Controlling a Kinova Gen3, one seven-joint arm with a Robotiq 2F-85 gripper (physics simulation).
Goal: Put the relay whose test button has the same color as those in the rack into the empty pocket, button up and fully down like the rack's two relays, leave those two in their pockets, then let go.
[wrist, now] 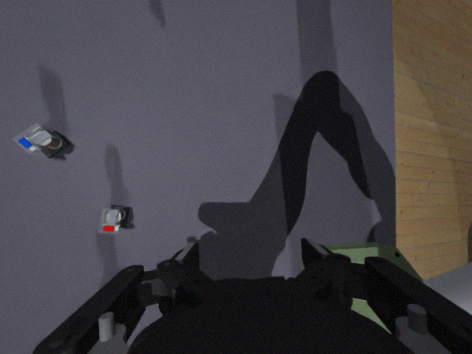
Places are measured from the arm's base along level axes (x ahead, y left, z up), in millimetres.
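Pixels of known places: gripper, fingertip midpoint: (pixel 249 252).
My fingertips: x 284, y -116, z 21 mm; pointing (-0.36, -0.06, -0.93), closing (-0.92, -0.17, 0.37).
For each thing: its top centre in the pictures, then the offset to it from my fingertips. Level surfaces: height alone.
- relay with a blue test button, middle of its top: (pixel 31 137) dx +214, dy -78, dz -103 mm
- relay with a red test button, middle of its top: (pixel 110 221) dx +130, dy +3, dz -103 mm
- grey table top, its level: dz -147 mm
A relay with a blue test button (pixel 41 139) stands on the table at the left, turned at an angle. A relay with a red test button (pixel 114 218) stands on the table lower down and to its right. My gripper (pixel 249 252) is open, with its fingers wide apart high above the table and no thing between them. Both relays are well to the left of the fingers. The rack, its pocket and its two relays cannot be made out in the wrist view.
A green object (pixel 364 254) with raised edges shows at the lower right, partly hidden behind the right finger. The grey table top (pixel 200 100) ends at the right, beside a wooden plank surface (pixel 435 150). Dark arm shadows lie across the table.
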